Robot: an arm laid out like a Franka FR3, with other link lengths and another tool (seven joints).
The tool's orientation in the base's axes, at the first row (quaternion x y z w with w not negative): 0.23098 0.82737 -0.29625 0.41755
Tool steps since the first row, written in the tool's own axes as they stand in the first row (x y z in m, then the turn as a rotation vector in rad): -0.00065 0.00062 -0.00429 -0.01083 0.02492 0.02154; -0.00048 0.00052 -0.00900 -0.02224 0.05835 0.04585; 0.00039 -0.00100 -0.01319 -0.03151 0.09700 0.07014; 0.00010 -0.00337 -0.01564 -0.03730 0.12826 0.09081; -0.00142 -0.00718 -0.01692 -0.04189 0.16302 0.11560; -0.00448 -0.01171 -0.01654 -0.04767 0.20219 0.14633; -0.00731 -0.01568 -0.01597 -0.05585 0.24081 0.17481; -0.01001 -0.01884 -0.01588 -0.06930 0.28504 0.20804; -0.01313 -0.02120 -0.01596 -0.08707 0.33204 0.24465; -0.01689 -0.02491 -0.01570 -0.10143 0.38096 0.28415; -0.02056 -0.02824 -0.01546 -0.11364 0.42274 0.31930; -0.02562 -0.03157 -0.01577 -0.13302 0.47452 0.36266
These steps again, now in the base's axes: -0.00163 0.00329 0.00239 0.03352 0.00171 -0.00869; -0.00440 0.00646 0.00452 0.07425 0.00756 -0.02075; -0.00815 0.00834 0.00625 0.11710 0.01746 -0.03613; -0.01084 0.00828 0.00836 0.15138 0.02500 -0.05046; -0.01312 0.00621 0.01136 0.18950 0.03240 -0.06879; -0.01410 0.00229 0.01506 0.23434 0.03874 -0.09028; -0.01474 -0.00133 0.01831 0.27889 0.04590 -0.10854; -0.01521 -0.00402 0.02144 0.33247 0.05314 -0.12636; -0.01504 -0.00608 0.02477 0.39203 0.05947 -0.14305; -0.01518 -0.00943 0.02886 0.45254 0.06566 -0.16450; -0.01515 -0.01248 0.03277 0.50497 0.06999 -0.18354; -0.01466 -0.01534 0.03810 0.57215 0.07493 -0.20352
